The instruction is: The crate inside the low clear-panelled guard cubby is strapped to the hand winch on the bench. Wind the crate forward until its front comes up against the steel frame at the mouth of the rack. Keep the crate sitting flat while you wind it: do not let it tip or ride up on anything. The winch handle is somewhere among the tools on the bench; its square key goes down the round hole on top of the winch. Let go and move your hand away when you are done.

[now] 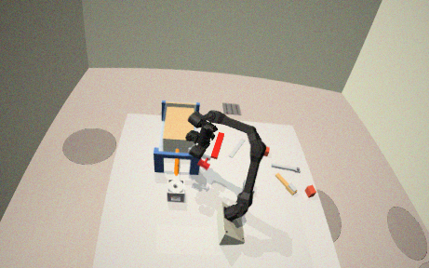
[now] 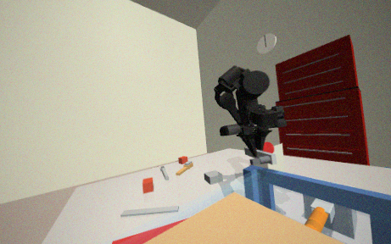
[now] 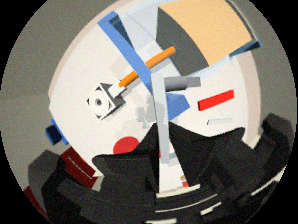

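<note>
Now: the red knob 50 mm behind my gripper tip, 30 mm to the right of it and 10 mm above it. Round my gripper tip: blue frame 10 mm ahead, 120 mm to the left, 80 mm below; grey winch 160 mm behind, 100 mm to the left, 160 mm below; winch handle 10 mm behind, 10 mm to the right, 10 mm above.
</note>
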